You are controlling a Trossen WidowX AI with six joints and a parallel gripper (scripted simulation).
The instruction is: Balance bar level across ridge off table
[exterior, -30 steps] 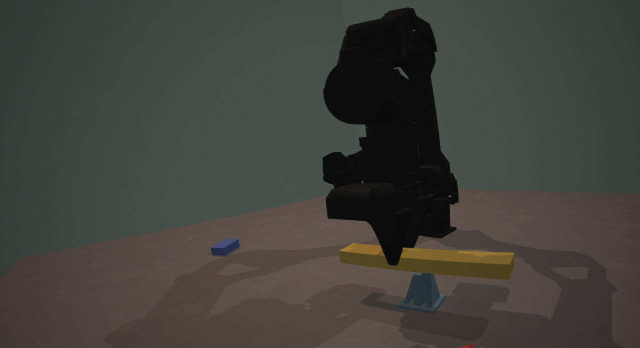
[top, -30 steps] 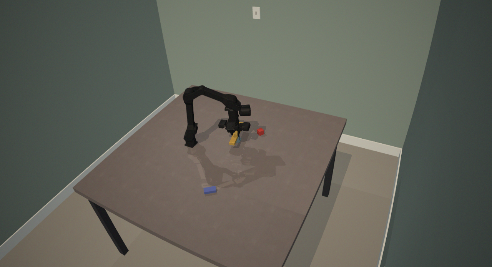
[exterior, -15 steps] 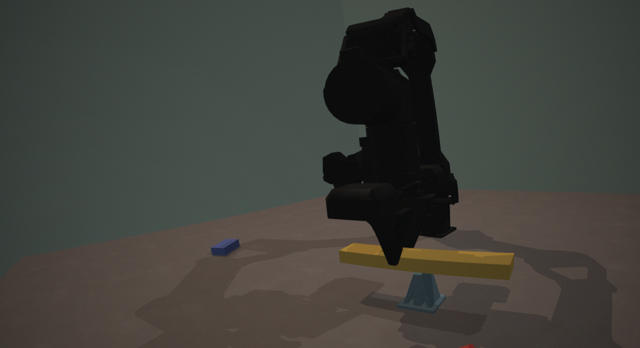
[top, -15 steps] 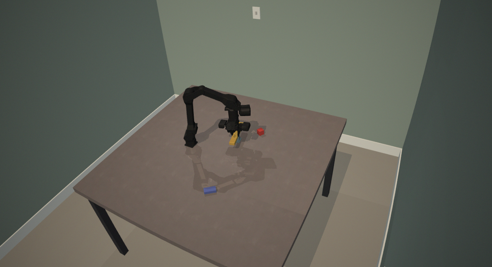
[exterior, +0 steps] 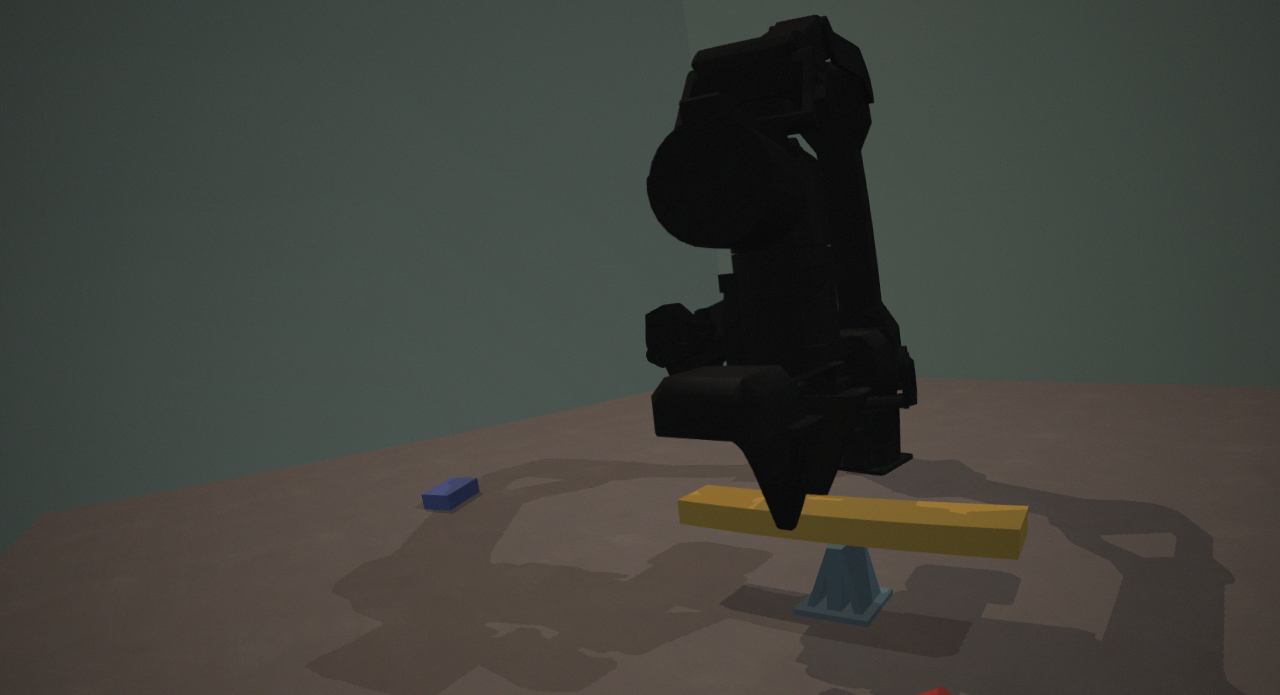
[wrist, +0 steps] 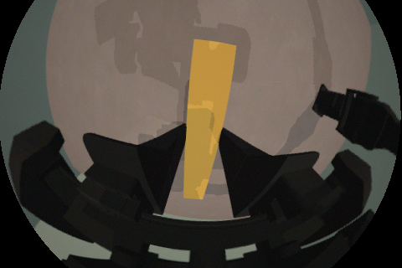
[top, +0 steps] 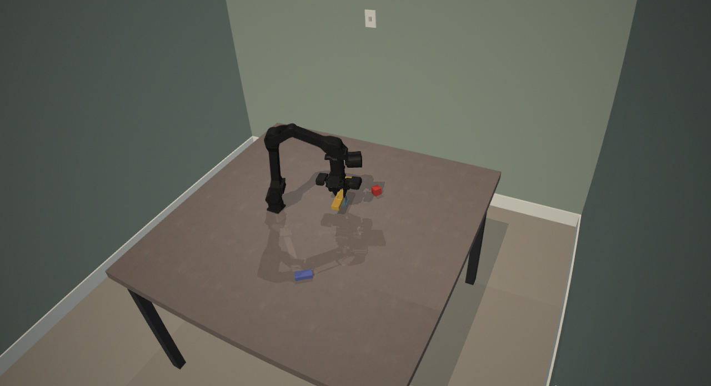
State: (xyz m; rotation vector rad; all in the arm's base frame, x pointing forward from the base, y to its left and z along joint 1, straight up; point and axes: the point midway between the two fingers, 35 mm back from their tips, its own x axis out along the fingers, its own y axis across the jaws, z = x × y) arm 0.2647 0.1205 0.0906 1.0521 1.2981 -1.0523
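My gripper tip is 30 mm to the right of the yellow bar and 10 mm past it. Also, from my gripper tip: blue block 410 mm to the right, 60 mm ahead, 50 mm below; then red cube 150 mm to the left, 100 mm ahead, 40 mm below.
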